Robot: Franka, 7 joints.
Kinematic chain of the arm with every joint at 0, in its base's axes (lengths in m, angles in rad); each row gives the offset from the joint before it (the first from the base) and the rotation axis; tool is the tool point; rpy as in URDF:
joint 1: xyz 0 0 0.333 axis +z
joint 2: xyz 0 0 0 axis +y
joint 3: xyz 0 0 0.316 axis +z
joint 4: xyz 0.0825 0 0 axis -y
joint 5: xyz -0.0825 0 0.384 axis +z
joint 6: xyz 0 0 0 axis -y
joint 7: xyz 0.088 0 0 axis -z
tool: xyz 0 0 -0.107 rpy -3.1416 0 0
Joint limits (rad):
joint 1: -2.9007..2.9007
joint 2: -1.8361..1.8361
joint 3: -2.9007..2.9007
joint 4: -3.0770..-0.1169
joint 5: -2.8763..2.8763
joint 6: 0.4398..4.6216
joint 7: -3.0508..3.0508
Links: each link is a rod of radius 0.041 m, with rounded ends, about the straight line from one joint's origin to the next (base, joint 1, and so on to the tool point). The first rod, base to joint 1, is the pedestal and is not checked.
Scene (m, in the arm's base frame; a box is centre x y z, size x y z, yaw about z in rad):
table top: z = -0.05
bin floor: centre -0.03 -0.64 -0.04 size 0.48 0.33 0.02 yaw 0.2
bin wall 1: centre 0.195 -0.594 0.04 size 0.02 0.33 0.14 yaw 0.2
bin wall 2: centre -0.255 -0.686 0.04 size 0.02 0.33 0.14 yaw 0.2
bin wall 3: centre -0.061 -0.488 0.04 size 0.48 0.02 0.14 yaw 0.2
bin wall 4: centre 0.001 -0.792 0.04 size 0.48 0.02 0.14 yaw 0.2
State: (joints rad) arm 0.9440 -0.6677 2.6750 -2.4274 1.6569 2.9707 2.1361
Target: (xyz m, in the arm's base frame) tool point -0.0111 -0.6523 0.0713
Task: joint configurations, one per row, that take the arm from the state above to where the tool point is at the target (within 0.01 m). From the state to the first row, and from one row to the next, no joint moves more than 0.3 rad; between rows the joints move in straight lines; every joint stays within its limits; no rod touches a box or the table.
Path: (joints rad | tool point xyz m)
1: 1.0898 -0.6997 2.6528 -2.1526 1.7922 2.9621 2.2141 | -0.4636 -0.2131 0.1177
2: 1.2357 -0.7317 2.6307 -1.8778 1.9275 2.9535 2.2922 | -0.4853 -0.3627 0.1774
3: 1.3815 -0.7636 2.6085 -1.6031 2.0628 2.9449 2.3702 | -0.4540 -0.5125 0.2556
4: 1.5273 -0.7956 2.5863 -1.3283 2.1981 2.9363 2.4482 | -0.3698 -0.6441 0.3472
5: 1.6272 -0.8445 2.6911 -1.4369 1.9964 2.8538 2.3442 | -0.2595 -0.6810 0.2525
6: 1.7271 -0.8935 2.7959 -1.5455 1.7948 2.7714 2.2401 | -0.1367 -0.6853 0.1590
7: 1.8270 -0.9424 2.9007 -1.6541 1.5931 2.6889 2.1361 | -0.0111 -0.6523 0.0713

